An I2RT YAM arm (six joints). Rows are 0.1 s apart.
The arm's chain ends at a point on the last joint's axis. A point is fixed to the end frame.
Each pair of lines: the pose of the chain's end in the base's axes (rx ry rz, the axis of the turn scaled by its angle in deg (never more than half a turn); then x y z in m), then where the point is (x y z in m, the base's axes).
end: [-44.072 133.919 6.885 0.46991 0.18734 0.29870]
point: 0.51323 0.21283 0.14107
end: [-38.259 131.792 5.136 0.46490 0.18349 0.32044]
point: 0.51941 0.20883 0.16629
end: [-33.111 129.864 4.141 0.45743 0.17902 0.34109]
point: 0.52109 0.20456 0.19053
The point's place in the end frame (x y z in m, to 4 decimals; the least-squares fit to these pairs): 0.0592 0.0147 0.1538
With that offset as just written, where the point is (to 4 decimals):
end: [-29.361 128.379 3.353 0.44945 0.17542 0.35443]
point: 0.5197 0.2005 0.2068
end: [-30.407 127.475 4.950 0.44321 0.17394 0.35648]
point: 0.5140 0.2031 0.2098
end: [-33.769 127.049 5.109 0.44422 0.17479 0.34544]
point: 0.5135 0.2043 0.1981
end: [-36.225 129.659 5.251 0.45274 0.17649 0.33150]
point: 0.5139 0.2041 0.1803
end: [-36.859 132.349 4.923 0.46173 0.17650 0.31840]
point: 0.5161 0.2013 0.1641
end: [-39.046 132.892 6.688 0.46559 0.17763 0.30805]
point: 0.5156 0.2052 0.1528
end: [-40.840 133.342 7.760 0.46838 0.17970 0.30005]
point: 0.5150 0.2086 0.1440
